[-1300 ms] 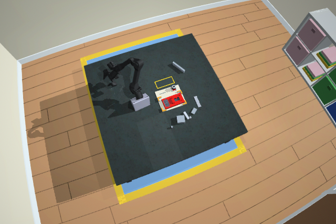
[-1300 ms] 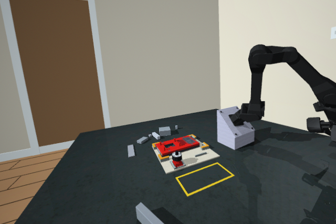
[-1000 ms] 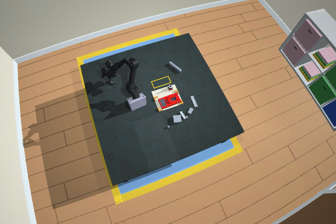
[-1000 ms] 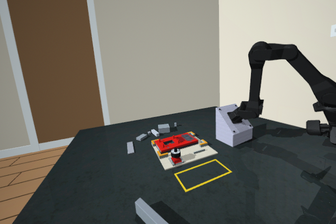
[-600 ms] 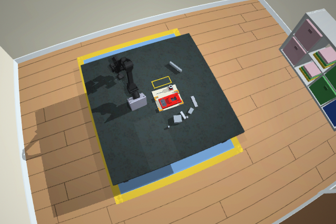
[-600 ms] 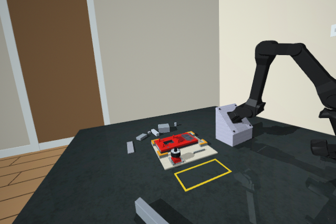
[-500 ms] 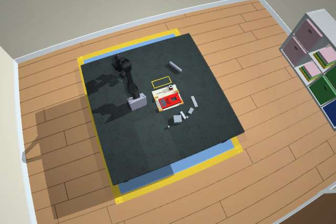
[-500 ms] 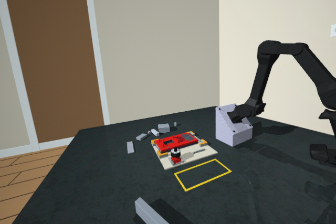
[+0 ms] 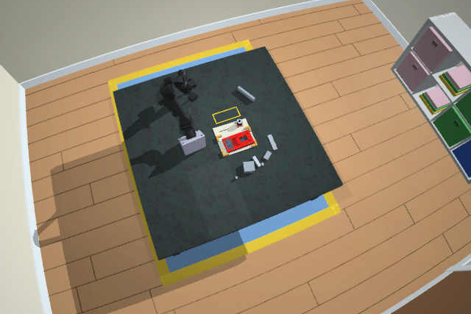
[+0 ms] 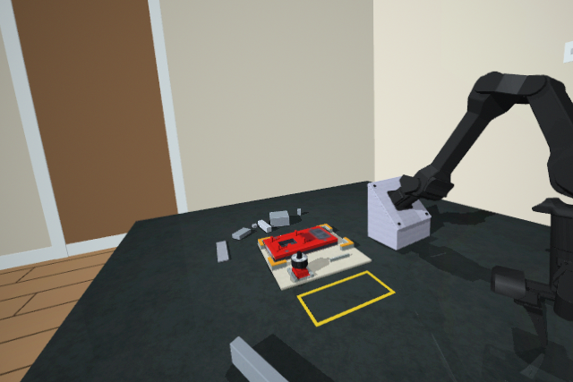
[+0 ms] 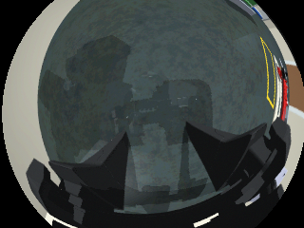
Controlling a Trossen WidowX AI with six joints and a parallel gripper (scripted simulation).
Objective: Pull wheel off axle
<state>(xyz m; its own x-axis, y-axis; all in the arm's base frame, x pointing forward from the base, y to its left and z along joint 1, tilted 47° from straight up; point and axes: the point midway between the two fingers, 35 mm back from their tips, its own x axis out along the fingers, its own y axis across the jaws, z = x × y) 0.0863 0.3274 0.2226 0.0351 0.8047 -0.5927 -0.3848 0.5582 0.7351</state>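
My gripper tip is now 26 cm short of the wheel, 36 cm to the left of it and 3 cm below it.
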